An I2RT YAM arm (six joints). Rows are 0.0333 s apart.
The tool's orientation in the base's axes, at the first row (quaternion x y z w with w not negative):
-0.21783 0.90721 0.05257 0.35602
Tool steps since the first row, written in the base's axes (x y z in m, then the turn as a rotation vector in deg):
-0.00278 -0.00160 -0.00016 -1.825 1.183 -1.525
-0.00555 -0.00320 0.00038 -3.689 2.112 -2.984
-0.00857 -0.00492 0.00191 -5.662 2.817 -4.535
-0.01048 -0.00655 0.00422 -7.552 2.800 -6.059
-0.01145 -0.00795 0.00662 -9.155 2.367 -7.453
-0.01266 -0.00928 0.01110 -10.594 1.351 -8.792
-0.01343 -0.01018 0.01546 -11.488 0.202 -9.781
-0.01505 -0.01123 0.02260 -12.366 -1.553 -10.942
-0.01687 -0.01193 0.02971 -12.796 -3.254 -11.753
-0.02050 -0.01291 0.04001 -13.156 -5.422 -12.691
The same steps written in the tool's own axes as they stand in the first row. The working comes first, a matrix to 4 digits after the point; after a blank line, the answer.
The tool's axes in the first row as the columns of a matrix, in the base's axes (used below as rounded here):
-0.6516 -0.4327 0.6231
-0.3578 0.8996 0.2505
-0.6689 -0.0597 -0.7410

0.00249 -0.00023 -0.00201 1.786 1.945 0.289
0.00451 -0.00050 -0.00454 3.644 3.674 0.442
0.00607 -0.00083 -0.00799 5.715 5.255 0.538
0.00635 -0.00161 -0.01130 7.972 6.148 0.485
0.00588 -0.00259 -0.01403 10.104 6.536 0.411
0.00414 -0.00353 -0.01844 12.301 6.324 0.252
0.00205 -0.00427 -0.02237 13.956 5.737 0.140
-0.00129 -0.00494 -0.02894 15.932 4.607 0.014
-0.00461 -0.00521 -0.03552 17.364 3.311 -0.079
-0.00879 -0.00513 -0.04565 19.001 1.573 -0.152

